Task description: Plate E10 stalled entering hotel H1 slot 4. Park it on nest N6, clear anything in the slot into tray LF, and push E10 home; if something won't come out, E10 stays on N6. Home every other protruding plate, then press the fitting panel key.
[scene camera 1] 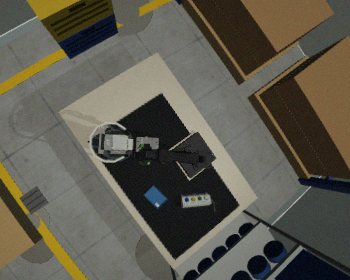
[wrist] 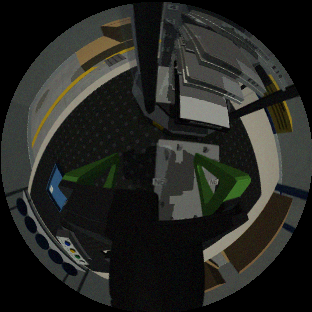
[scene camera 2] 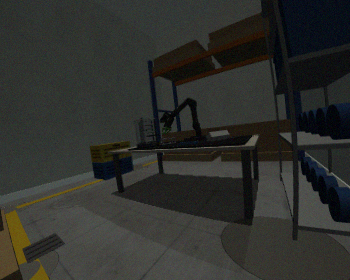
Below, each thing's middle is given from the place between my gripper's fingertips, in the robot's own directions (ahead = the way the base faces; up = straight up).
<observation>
Now: the plate rack [scene camera 1: 100, 143] 14 cm to the right of my hand, 11 cm ahead of it and 4 cm above it.
</observation>
